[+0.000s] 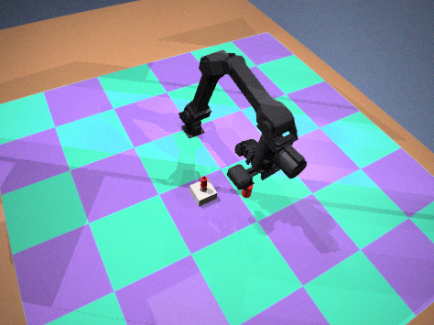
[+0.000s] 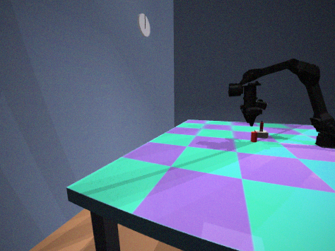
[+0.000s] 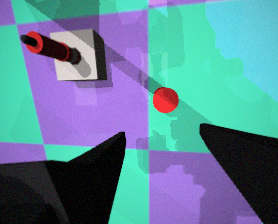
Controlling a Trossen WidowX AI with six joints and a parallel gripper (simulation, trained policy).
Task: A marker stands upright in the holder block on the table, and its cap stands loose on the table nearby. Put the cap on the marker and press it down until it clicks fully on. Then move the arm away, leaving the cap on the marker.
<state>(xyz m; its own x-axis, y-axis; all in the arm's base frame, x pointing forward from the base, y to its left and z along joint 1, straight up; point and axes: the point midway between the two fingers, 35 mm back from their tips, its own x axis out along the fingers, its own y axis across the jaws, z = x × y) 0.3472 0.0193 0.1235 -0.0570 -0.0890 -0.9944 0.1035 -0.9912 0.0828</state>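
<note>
My gripper tip is 60 mm above the red cap, 20 mm past it and 10 mm to the right of it. Round my gripper tip: white holder block: 110 mm to the right, 80 mm behind, 70 mm below.
</note>
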